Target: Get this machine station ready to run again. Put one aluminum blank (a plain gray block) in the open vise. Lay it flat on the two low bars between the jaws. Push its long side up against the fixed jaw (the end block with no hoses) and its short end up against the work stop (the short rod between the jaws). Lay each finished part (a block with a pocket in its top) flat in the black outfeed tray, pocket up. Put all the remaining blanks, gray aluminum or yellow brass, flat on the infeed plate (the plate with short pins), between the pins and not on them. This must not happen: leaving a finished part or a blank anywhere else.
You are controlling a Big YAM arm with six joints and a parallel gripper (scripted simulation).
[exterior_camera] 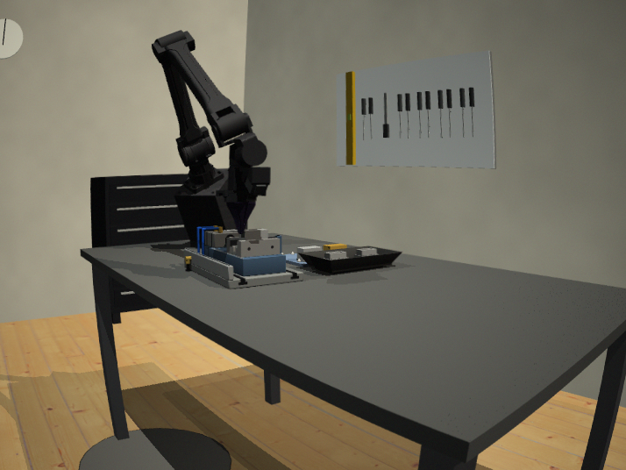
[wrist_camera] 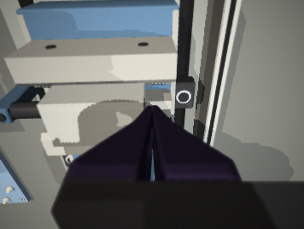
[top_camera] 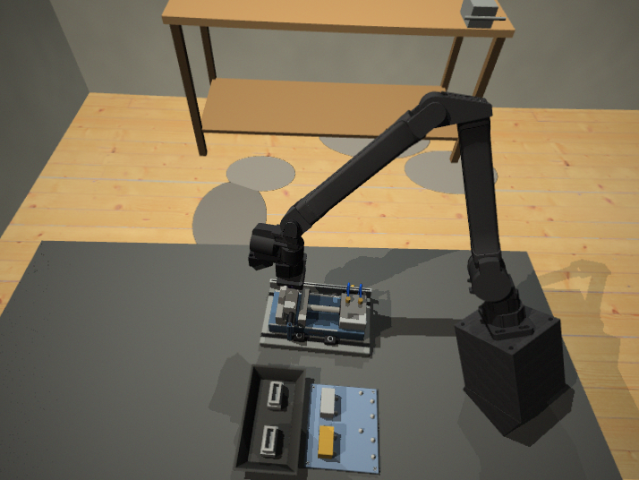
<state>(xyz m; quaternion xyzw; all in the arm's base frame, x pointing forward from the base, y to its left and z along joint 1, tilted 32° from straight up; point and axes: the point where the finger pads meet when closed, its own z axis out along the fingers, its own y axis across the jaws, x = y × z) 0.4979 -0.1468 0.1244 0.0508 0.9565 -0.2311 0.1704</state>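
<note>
My gripper is now 30 mm to the right of the gray aluminum blank and 20 mm above it. Also, from my hand: moving jaw 30 mm behind, 40 mm to the left, 40 mm below; then fixed jaw 30 mm ahead, 30 mm to the left, 40 mm below; then work stop rod 10 mm ahead, 80 mm to the left, 30 mm below.
</note>
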